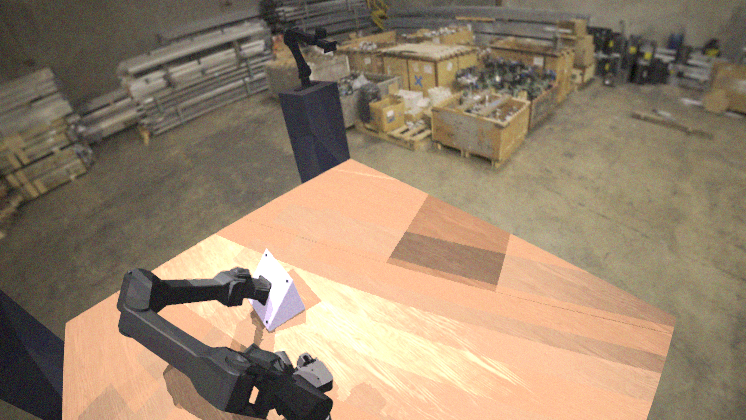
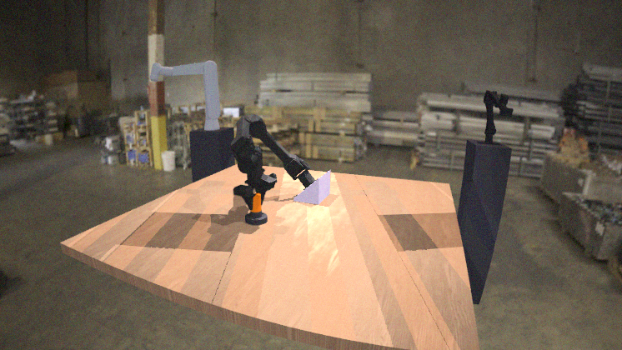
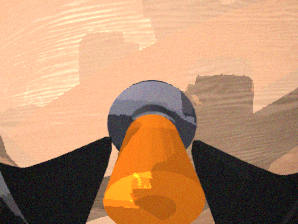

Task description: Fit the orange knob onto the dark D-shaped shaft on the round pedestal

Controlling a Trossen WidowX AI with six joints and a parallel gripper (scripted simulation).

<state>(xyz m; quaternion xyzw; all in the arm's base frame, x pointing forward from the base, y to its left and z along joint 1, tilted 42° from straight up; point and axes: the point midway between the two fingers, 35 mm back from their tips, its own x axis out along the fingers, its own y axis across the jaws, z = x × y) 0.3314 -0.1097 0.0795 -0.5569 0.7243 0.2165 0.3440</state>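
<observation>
My gripper tip is now 2 cm below the orange knob. Also, from my gripper tip: shaft: 2 cm below.
</observation>
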